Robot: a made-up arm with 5 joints. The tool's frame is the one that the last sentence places.
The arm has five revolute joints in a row. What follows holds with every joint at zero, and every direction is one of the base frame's. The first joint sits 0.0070 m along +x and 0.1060 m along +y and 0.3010 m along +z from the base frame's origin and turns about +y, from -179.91 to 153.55 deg. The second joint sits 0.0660 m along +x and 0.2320 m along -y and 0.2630 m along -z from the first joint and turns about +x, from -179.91 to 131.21 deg. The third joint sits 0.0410 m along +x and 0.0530 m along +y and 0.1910 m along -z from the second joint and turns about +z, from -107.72 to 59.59 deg. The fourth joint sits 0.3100 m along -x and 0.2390 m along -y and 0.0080 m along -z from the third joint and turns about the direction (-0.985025, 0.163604, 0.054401), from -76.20 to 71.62 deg. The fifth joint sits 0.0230 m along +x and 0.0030 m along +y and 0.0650 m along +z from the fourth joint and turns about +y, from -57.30 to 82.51 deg. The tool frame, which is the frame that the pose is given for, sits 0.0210 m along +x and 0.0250 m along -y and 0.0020 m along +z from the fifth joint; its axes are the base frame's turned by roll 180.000, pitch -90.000 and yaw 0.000 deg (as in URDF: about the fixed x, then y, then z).
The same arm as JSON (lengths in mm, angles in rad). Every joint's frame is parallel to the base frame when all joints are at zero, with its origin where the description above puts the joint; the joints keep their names.
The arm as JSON. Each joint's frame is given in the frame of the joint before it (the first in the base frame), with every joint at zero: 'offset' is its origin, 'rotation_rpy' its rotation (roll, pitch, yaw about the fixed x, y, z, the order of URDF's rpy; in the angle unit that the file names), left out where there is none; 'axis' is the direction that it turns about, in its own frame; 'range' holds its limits. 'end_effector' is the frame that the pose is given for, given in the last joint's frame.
{
  "length_unit": "mm",
  "angle_unit": "rad",
  "chain": [
    {
      "id": "joint 1",
      "offset": [
        7.0,
        106.0,
        301.0
      ],
      "axis": "+y",
      "range": [
        -3.14,
        2.68
      ]
    },
    {
      "id": "joint 2",
      "offset": [
        66.0,
        -232.0,
        -263.0
      ],
      "axis": "+x",
      "range": [
        -3.14,
        2.29
      ]
    },
    {
      "id": "joint 3",
      "offset": [
        41.0,
        53.0,
        -191.0
      ],
      "axis": "+z",
      "range": [
        -1.8801,
        1.04
      ]
    },
    {
      "id": "joint 4",
      "offset": [
        -310.0,
        -239.0,
        -8.0
      ],
      "axis": [
        -0.985025,
        0.163604,
        0.054401
      ],
      "range": [
        -1.3299,
        1.25
      ]
    },
    {
      "id": "joint 5",
      "offset": [
        23.0,
        3.0,
        65.0
      ],
      "axis": "+y",
      "range": [
        -1.0001,
        1.4401
      ]
    }
  ],
  "end_effector": {
    "offset": [
      21.0,
      -25.0,
      2.0
    ],
    "rotation_rpy": [
      3.1416,
      -1.5708,
      0.0
    ]
  }
}

